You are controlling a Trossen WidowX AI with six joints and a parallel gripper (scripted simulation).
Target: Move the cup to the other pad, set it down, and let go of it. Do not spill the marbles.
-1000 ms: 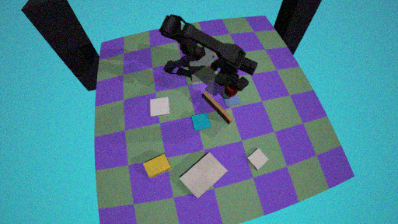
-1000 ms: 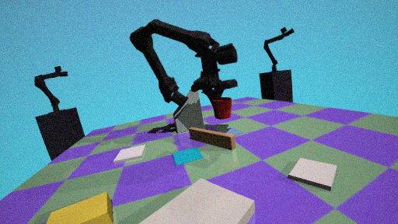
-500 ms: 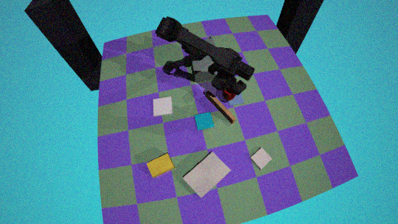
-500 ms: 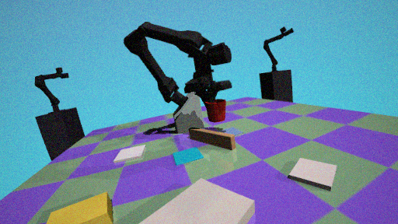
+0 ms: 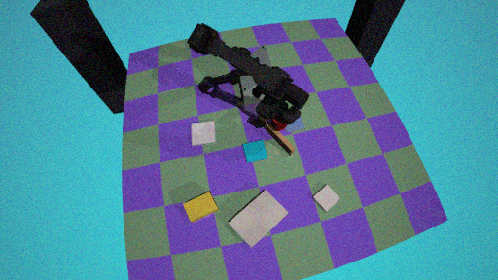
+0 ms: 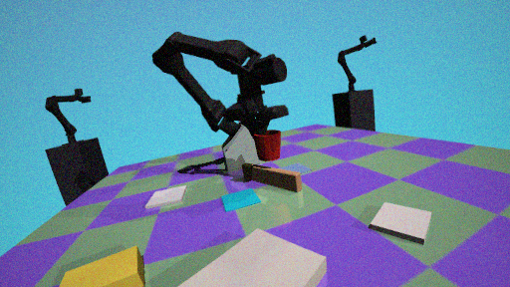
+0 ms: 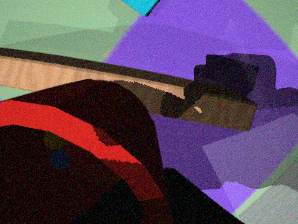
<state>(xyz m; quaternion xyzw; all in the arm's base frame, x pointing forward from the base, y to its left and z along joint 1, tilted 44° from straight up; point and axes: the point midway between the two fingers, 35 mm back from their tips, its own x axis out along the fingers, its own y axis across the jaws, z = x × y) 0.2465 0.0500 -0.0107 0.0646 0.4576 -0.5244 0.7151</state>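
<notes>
My gripper tip is now 4 cm short of the yellow marble, 3 cm to the right of it and 3 cm above it. Also, from my gripper tip: red cup 2 cm to the left, 2 cm ahead; then pale blue pad 11 cm below, 9 cm to the left, 2 cm behind; then wooden block 9 cm below, 4 cm ahead.
</notes>
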